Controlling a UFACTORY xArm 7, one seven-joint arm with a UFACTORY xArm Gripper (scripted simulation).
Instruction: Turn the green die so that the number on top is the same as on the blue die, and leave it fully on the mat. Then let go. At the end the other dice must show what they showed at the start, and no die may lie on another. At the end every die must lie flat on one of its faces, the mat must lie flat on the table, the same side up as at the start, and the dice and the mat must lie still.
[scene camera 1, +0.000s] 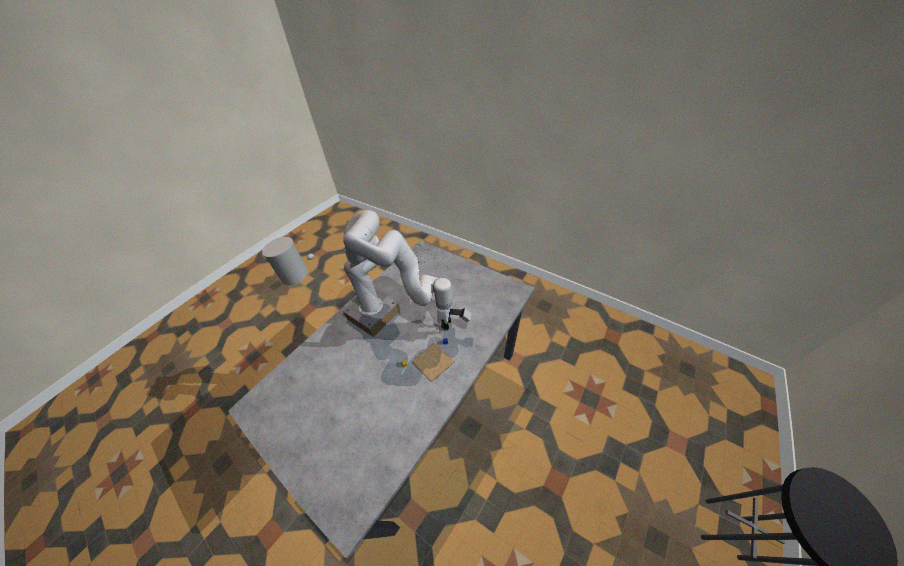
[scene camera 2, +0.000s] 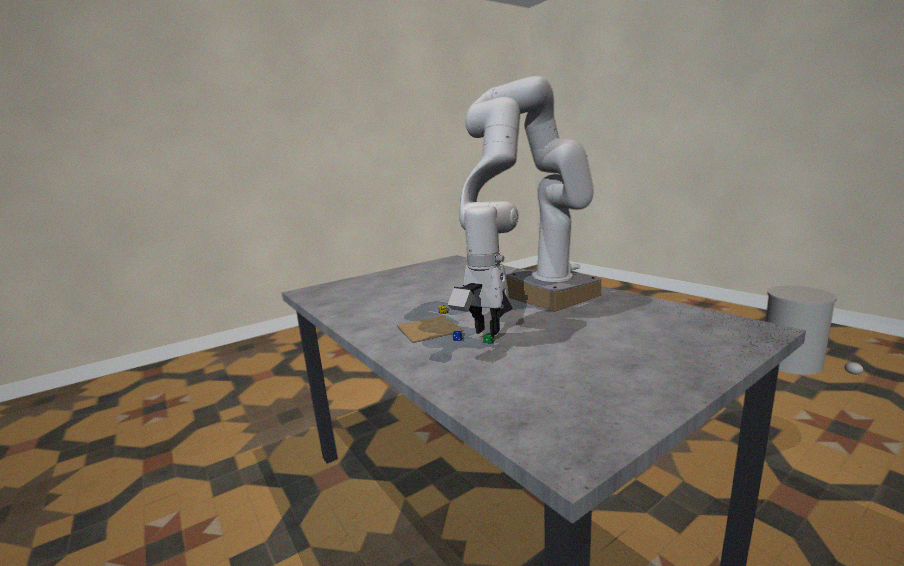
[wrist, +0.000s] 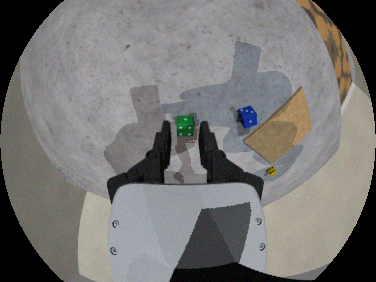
Scene:
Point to a tan mat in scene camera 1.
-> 432, 362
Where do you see my gripper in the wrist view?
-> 185, 130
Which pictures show the tan mat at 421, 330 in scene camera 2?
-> Scene camera 1, scene camera 2 and the wrist view: all of them.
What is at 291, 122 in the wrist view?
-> A tan mat.

